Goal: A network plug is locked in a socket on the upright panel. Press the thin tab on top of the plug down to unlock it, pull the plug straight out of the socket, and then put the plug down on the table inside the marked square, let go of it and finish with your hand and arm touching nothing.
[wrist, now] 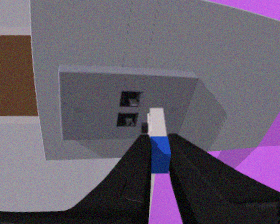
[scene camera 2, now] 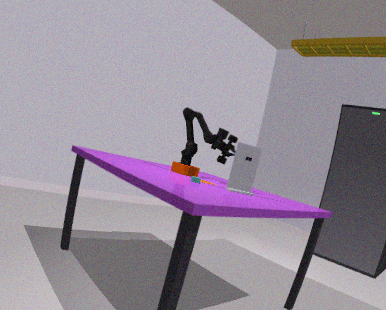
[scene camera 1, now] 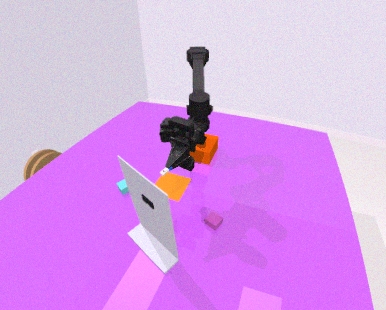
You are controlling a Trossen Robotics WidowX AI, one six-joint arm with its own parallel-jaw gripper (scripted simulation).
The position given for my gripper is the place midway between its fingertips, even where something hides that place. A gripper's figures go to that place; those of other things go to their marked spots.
Labels:
My gripper (wrist: pixel 157 143): 0.10 m from the lens. A network plug (wrist: pixel 161 153): 0.09 m from the lens.

